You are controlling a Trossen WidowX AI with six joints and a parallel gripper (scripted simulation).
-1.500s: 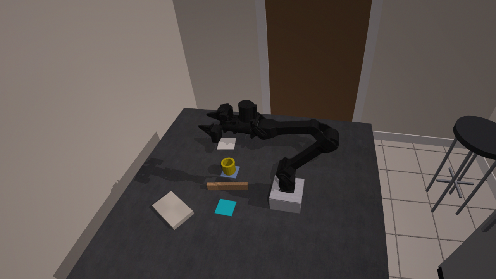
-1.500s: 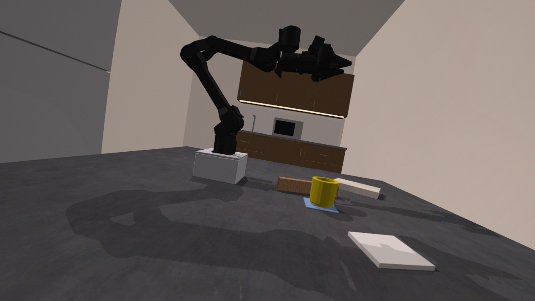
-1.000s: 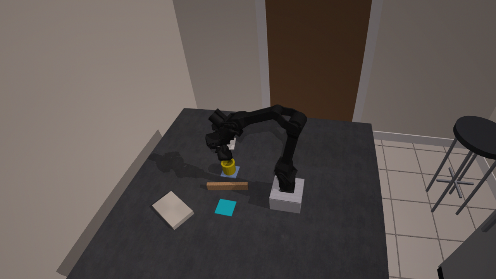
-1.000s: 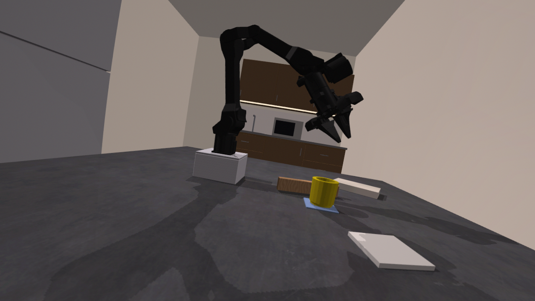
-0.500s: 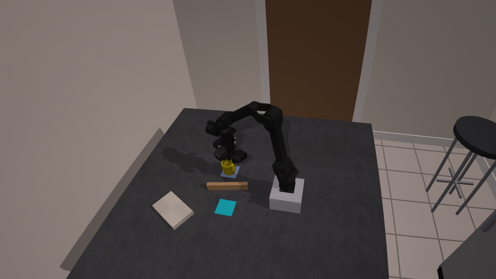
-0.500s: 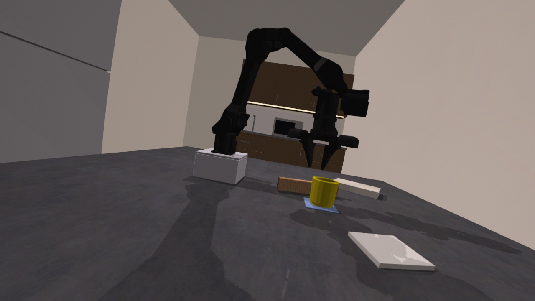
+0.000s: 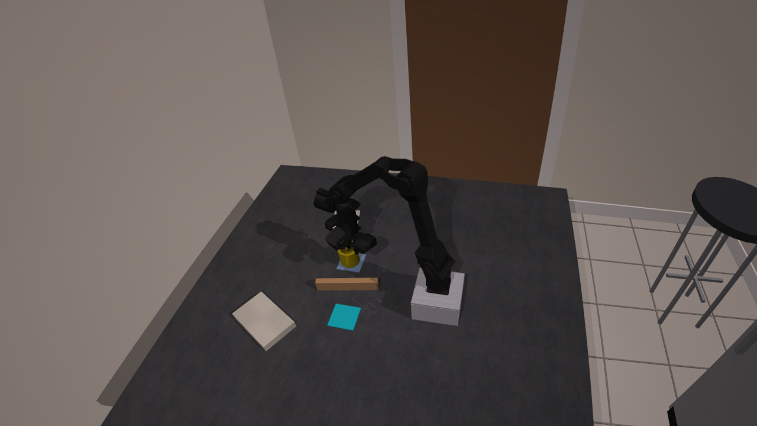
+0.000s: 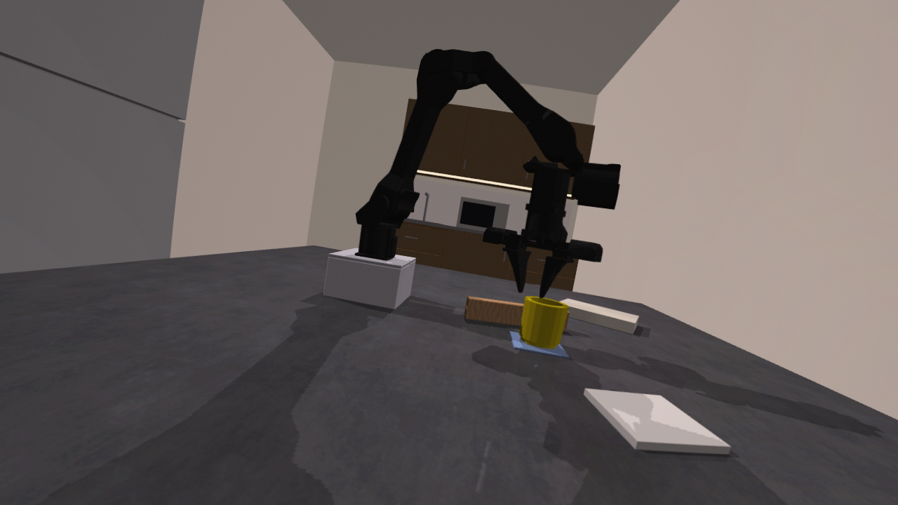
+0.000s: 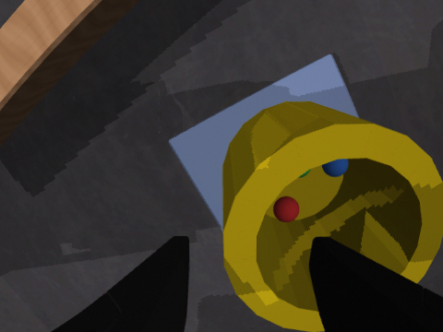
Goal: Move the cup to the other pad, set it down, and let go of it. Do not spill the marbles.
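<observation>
The yellow cup lies 40 mm below my gripper tip, 20 mm ahead of it and 10 mm to the right of it. From my gripper tip the other things lie so: pale blue pad 80 mm below, 20 mm to the right, 20 mm ahead; wooden bar 100 mm to the left, 70 mm below; teal pad 210 mm to the left, 80 mm below, 20 mm behind.
</observation>
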